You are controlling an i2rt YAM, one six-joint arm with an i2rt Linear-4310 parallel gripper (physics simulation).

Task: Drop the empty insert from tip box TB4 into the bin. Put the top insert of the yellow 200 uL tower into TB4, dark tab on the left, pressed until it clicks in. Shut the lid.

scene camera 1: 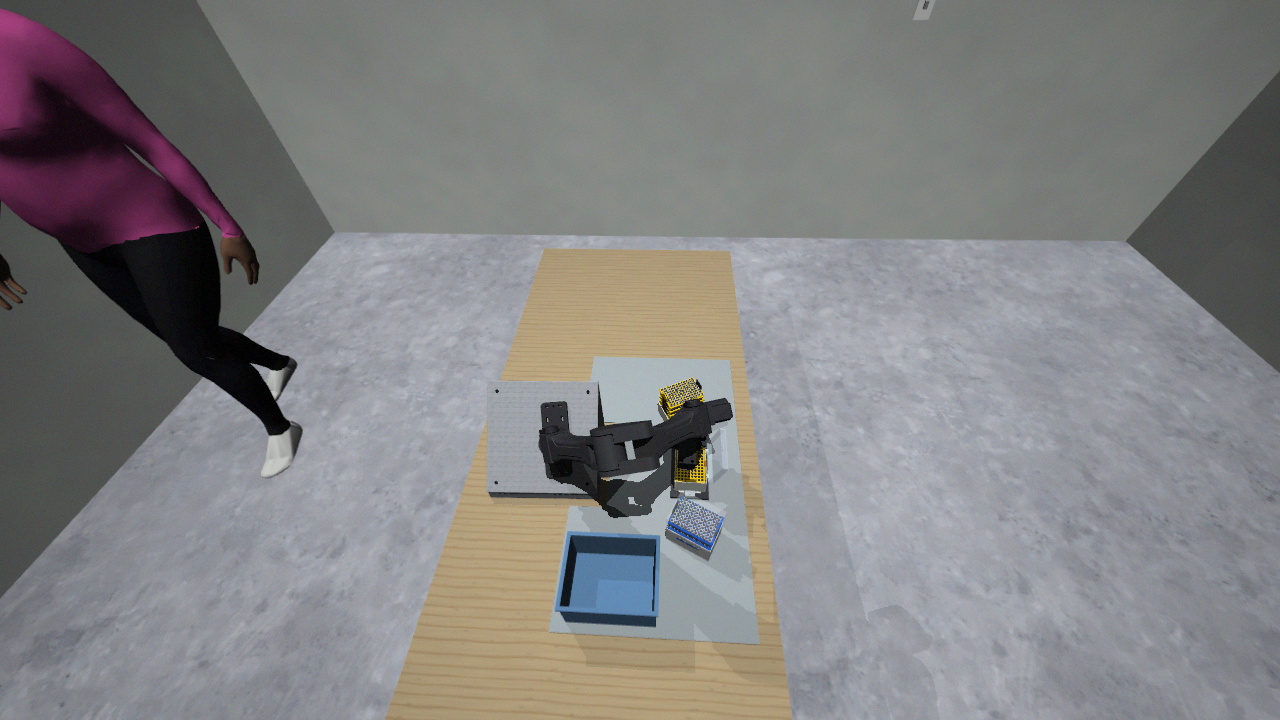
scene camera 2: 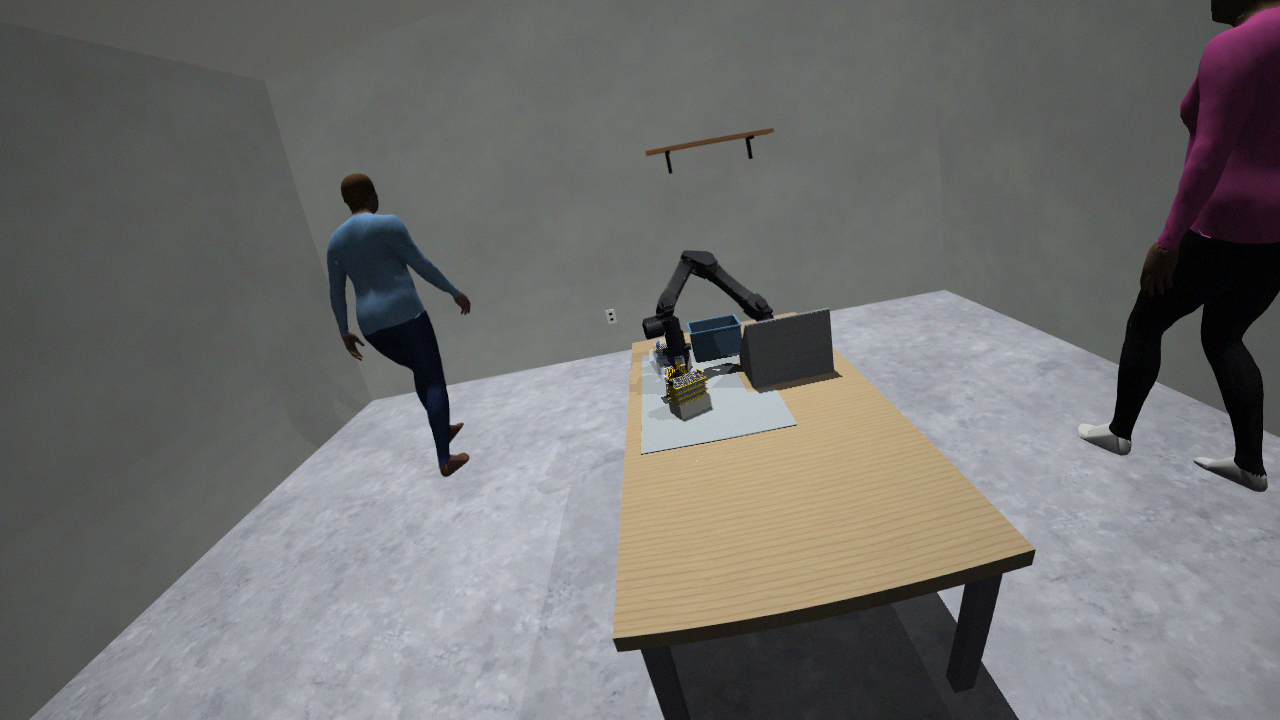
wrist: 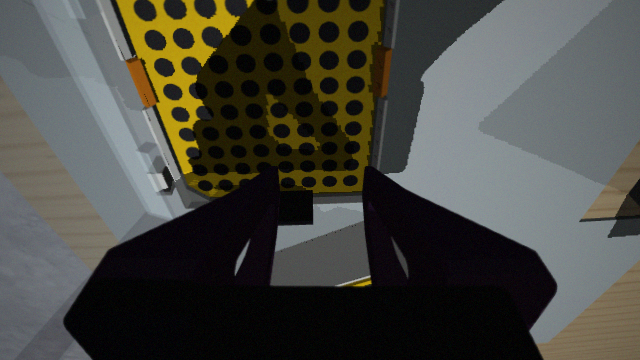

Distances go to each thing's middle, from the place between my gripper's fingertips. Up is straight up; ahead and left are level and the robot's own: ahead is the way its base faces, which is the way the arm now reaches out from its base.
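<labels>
The clear lid [scene camera 1: 717, 461] is my reference here: my gripper is 80 mm short of it, 40 mm below it and 50 mm to the left of it. Going by their middles, the clear lid is the nearest to my gripper of the things named here. As for the blue bin [scene camera 1: 606, 578], I find it 330 mm to the right of my hand, 200 mm behind it and 10 mm below it.
</labels>
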